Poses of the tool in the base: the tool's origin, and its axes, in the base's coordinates. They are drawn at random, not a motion.
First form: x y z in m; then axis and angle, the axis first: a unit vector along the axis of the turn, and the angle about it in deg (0 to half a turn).
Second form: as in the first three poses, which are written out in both.
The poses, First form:
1: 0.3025 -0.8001 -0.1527 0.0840 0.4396 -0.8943 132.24
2: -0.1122 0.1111 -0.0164 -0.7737 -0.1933 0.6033 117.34
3: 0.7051 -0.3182 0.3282 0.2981 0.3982 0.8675 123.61
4: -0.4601 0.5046 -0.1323 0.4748 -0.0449 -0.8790 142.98
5: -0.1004 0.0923 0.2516 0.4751 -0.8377 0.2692 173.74
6: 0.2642 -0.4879 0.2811 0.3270 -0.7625 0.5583 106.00
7: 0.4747 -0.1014 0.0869 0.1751 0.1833 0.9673 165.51
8: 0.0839 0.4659 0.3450 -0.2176 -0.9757 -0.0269 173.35
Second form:
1: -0.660 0.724 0.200 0.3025; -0.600 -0.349 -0.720 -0.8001; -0.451 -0.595 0.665 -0.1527; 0 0 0 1
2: 0.414 -0.318 -0.853 -0.1122; 0.754 -0.405 0.517 0.1111; -0.509 -0.857 0.072 -0.0164; 0 0 0 1
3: -0.415 -0.538 0.733 0.7051; 0.907 -0.307 0.288 -0.3182; 0.070 0.785 0.616 0.3282; 0 0 0 1
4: -0.393 0.491 -0.778 -0.4601; -0.568 -0.795 -0.215 0.5046; -0.723 0.357 0.591 -0.1323; 0 0 0 1
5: -0.544 -0.823 0.164 -0.1004; -0.764 0.405 -0.502 0.0923; 0.346 -0.398 -0.850 0.2516; 0 0 0 1
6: -0.139 -0.855 -0.500 0.2642; 0.219 0.466 -0.857 -0.4879; 0.966 -0.229 0.122 0.2811; 0 0 0 1
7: -0.908 -0.179 0.379 0.4747; 0.305 -0.902 0.305 -0.1014; 0.288 0.393 0.874 0.0869; 0 0 0 1
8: -0.899 0.426 -0.101 0.0839; 0.420 0.904 0.078 0.4659; 0.125 0.027 -0.992 0.3450; 0 0 0 1
